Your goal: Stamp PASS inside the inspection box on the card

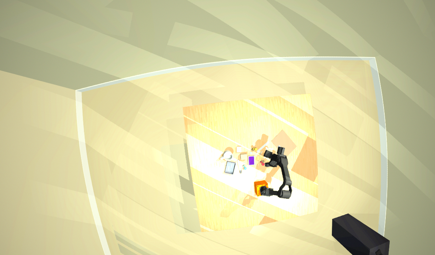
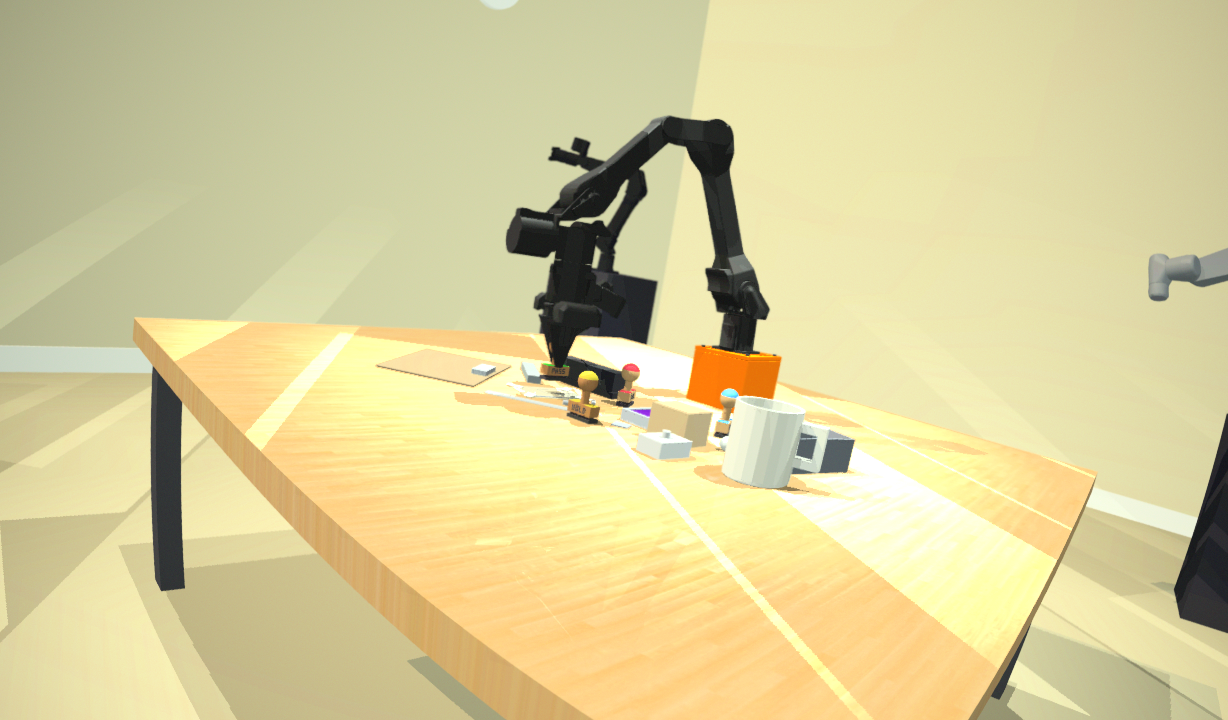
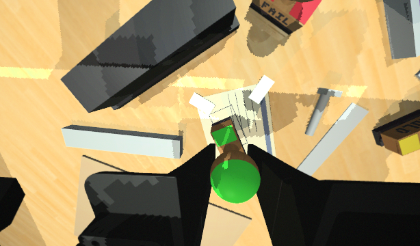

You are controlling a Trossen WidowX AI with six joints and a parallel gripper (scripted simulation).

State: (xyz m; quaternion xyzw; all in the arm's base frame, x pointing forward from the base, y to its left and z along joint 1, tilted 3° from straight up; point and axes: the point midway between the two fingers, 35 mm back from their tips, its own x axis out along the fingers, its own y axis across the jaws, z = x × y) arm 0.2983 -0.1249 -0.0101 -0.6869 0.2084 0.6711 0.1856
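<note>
Right now the white card is 1 cm ahead of my gripper tip and 4 cm below it. From my gripper tip the other things lie so: green-knobbed PASS stamp: right at my gripper tip; metal strip: 8 cm ahead, 5 cm to the left, 4 cm below; small bolt: 2 cm ahead, 9 cm to the left, 4 cm below.
</note>
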